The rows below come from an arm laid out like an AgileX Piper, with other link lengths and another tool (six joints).
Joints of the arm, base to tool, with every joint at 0 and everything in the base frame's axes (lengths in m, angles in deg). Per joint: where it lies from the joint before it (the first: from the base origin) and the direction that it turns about. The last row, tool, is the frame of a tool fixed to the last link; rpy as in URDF.
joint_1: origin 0 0 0.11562 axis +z
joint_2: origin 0 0 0 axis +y
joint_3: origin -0.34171 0 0.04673 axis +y
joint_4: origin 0.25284 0 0.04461 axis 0.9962 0 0.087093
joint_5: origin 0 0 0 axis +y
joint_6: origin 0.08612 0 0.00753 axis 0.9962 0 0.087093
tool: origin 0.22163 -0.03 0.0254 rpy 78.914 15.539 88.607
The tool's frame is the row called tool.
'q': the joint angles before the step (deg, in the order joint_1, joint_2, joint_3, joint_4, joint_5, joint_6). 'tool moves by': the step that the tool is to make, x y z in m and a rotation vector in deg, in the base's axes. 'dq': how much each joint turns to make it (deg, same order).
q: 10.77, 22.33, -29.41, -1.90, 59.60, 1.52
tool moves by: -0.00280, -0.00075, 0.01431, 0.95, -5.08, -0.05
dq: -0.03, -5.16, 0.00, -0.03, -0.01, 0.02
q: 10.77, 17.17, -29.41, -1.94, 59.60, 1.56
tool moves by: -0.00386, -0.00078, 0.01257, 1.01, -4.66, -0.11
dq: 0.00, -4.80, 0.04, 0.00, 0.00, 0.16
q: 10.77, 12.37, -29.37, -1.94, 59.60, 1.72
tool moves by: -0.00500, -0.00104, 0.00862, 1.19, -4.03, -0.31
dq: -0.01, -4.57, 0.35, 0.00, 0.05, 0.51
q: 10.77, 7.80, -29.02, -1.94, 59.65, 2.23
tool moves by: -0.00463, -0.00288, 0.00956, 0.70, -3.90, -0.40
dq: 0.00, -4.08, 0.07, -0.42, 0.06, 0.38
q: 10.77, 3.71, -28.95, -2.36, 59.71, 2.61
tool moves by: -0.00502, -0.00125, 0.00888, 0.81, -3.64, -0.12
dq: 0.00, -3.79, 0.00, -0.06, 0.07, 0.18
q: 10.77, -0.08, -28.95, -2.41, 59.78, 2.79
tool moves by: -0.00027, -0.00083, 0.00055, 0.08, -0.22, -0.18
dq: -0.01, -0.22, 0.00, -0.16, 0.00, 0.19
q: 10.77, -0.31, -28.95, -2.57, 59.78, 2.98
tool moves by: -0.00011, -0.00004, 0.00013, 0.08, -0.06, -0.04
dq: -0.01, -0.07, 0.00, 0.00, 0.00, 0.07
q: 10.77, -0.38, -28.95, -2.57, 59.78, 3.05
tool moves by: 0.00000, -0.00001, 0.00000, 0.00, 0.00, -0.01
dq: -0.02, 0.00, 0.00, 0.01, 0.00, -0.01
